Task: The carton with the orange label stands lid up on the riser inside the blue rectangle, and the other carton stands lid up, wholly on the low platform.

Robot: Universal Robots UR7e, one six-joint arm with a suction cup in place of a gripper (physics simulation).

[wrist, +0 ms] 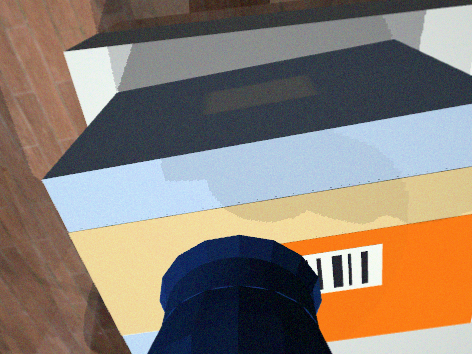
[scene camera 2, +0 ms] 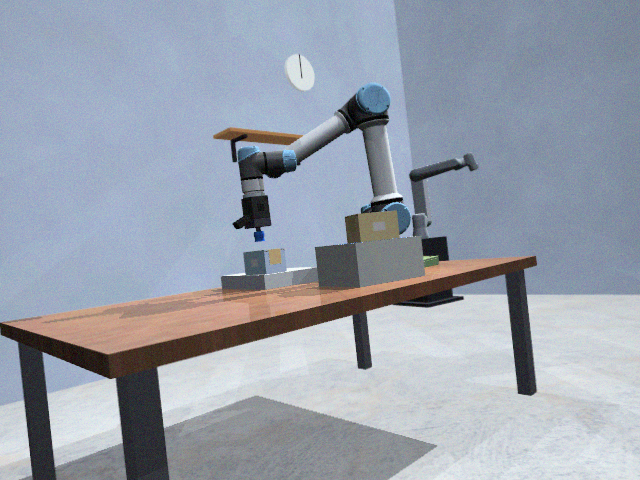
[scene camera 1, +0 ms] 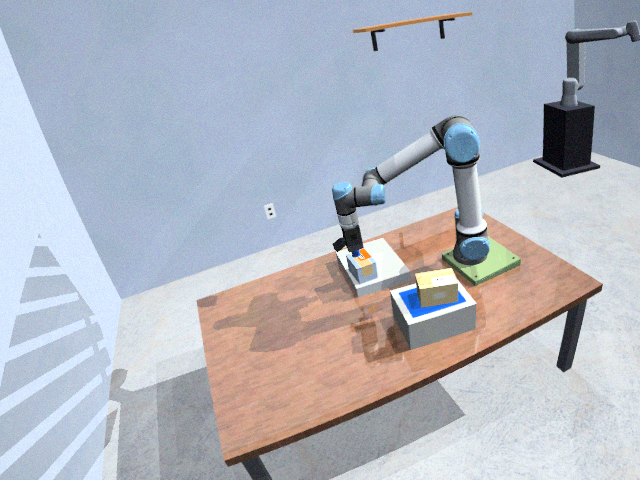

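The orange-label carton (scene camera 1: 362, 269) (scene camera 2: 265, 261) (wrist: 125, 275), light blue with a tan band, stands lid up on the white low platform (scene camera 1: 386, 256) (scene camera 2: 242, 282) (wrist: 82, 75), near its left side. The other carton (scene camera 1: 437, 289) (scene camera 2: 373, 227), plain tan, stands on the grey riser (scene camera 1: 442, 323) (scene camera 2: 387, 263), over part of the blue rectangle (scene camera 1: 412, 301). My gripper, a blue suction cup (scene camera 1: 356, 253) (scene camera 2: 259, 239) (wrist: 240, 250), is open and holds nothing. In scene camera 2 it hangs a little above the orange-label carton. The wrist view shows it over the lid, covering part of the label.
The riser stands on the wooden table (scene camera 1: 289, 382) (scene camera 2: 170, 325), nearer the front edge than the low platform. The arm's green base plate (scene camera 1: 501, 260) (scene camera 2: 430, 260) is at the right. A wall shelf (scene camera 1: 413, 22) (scene camera 2: 263, 136) and a second arm on a black pedestal (scene camera 1: 567, 135) are in the background.
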